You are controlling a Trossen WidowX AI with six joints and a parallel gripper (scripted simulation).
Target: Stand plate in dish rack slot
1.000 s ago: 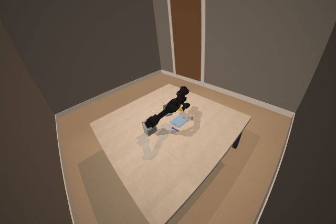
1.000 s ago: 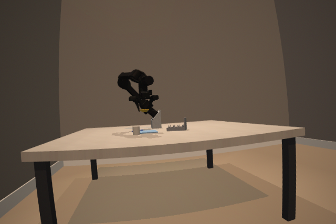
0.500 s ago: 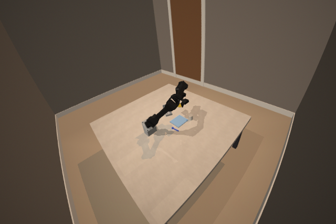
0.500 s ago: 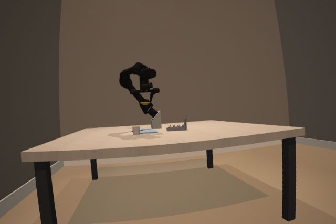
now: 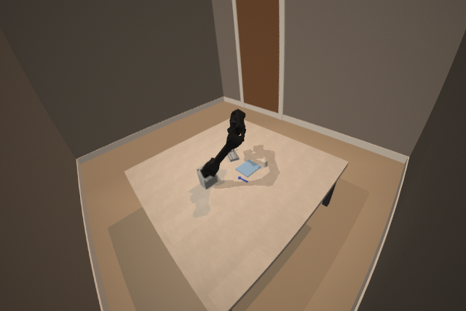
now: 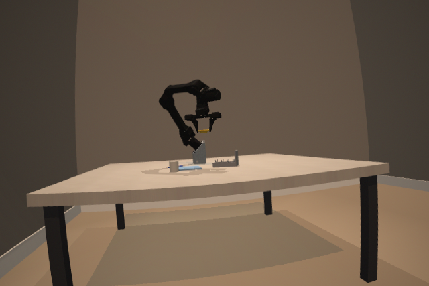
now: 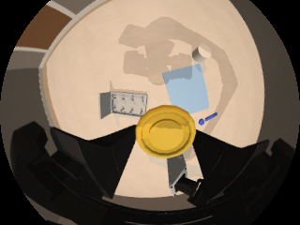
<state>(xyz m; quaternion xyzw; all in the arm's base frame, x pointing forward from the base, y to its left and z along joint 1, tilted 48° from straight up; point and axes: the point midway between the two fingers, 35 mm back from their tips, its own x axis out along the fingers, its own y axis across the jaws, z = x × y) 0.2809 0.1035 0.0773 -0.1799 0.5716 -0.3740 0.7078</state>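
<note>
The dish rack lies 160 mm below my gripper tip, 100 mm to the left of it and 20 mm ahead of it. From my gripper tip the other things lie so: blue spoon 180 mm below, 150 mm to the right, 100 mm behind; light blue mat 180 mm below, 100 mm to the right, 20 mm ahead; yellow plate 10 mm above.
</note>
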